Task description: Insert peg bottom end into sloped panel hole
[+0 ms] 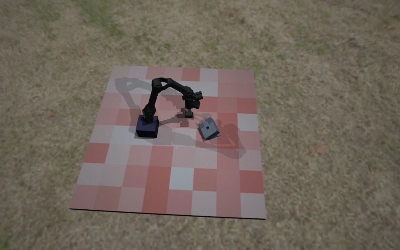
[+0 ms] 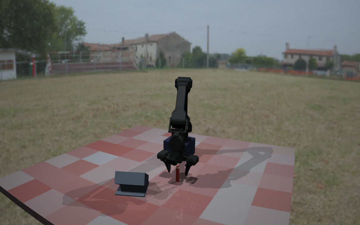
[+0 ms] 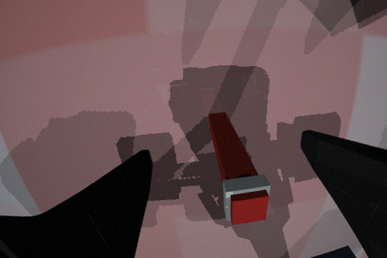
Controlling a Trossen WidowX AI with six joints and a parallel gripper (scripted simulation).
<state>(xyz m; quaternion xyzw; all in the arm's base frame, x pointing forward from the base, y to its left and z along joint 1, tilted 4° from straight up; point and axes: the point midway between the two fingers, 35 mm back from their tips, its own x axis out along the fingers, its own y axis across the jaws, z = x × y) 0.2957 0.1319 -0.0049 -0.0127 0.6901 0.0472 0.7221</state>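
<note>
My gripper tip is now 17 cm short of the grey sloped panel, 14 cm to the left of it and 1 cm below it. The rest, counted from my gripper tip: red square peg: 2 cm above.
</note>
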